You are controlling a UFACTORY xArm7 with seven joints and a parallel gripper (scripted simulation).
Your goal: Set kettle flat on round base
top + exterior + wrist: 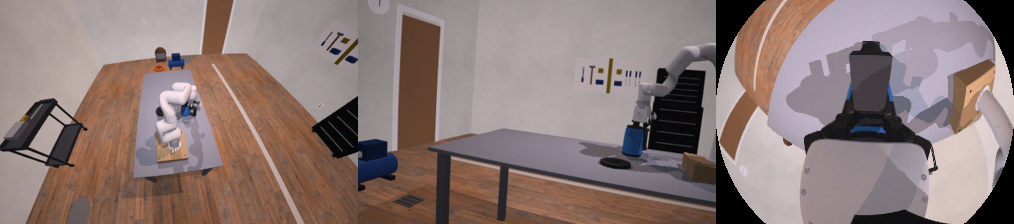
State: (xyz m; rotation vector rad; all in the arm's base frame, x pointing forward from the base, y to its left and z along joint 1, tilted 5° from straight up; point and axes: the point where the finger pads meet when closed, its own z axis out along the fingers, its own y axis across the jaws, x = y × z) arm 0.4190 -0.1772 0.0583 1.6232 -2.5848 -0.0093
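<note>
Now: the blue kettle 1 cm ahead of my hand, 3 cm to the left of it and 5 cm below it. Also, from my hand: black round base (6 cm ahead, 36 cm to the left, 13 cm below).
</note>
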